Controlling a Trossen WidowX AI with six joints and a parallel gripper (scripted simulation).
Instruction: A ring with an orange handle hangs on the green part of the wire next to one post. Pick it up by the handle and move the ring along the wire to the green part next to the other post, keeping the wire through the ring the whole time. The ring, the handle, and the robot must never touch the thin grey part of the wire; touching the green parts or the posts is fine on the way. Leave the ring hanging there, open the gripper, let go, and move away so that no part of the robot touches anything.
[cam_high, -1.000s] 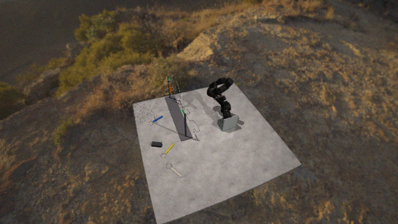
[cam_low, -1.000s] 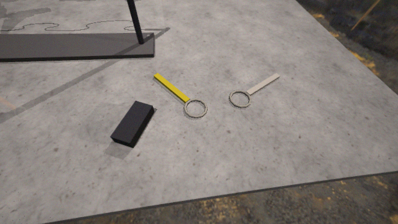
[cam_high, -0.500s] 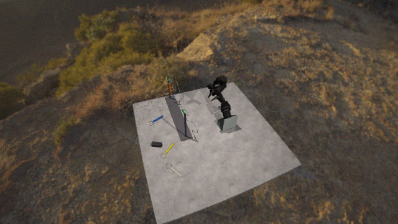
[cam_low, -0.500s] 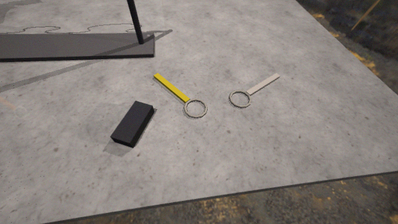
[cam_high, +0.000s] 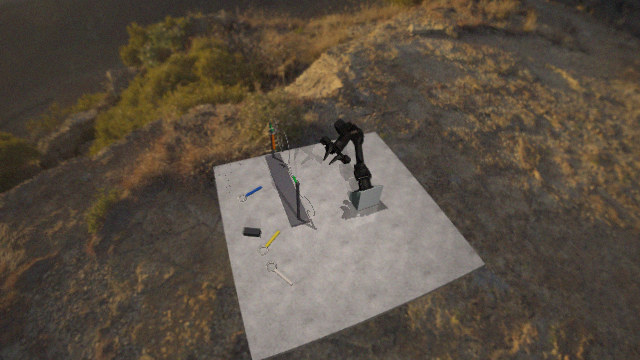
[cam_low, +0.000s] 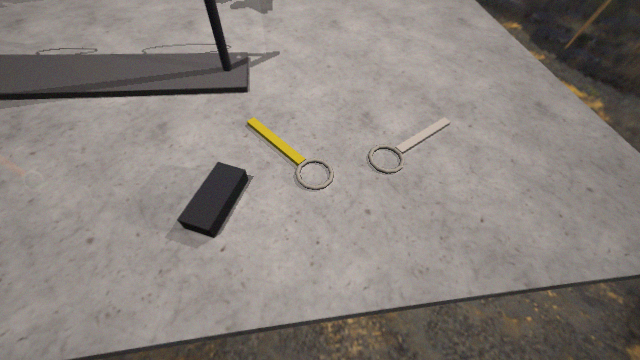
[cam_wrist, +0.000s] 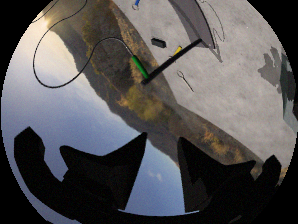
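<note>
The orange-handled ring is 18 cm ahead of my gripper tip, 49 cm to the right of it and 14 cm below it. Round my gripper tip: black block: 44 cm ahead, 4 cm to the left, 36 cm below; blue-handled ring: 41 cm ahead, 25 cm to the right, 37 cm below; yellow-handled ring: 38 cm ahead, 14 cm to the left, 37 cm below.
</note>
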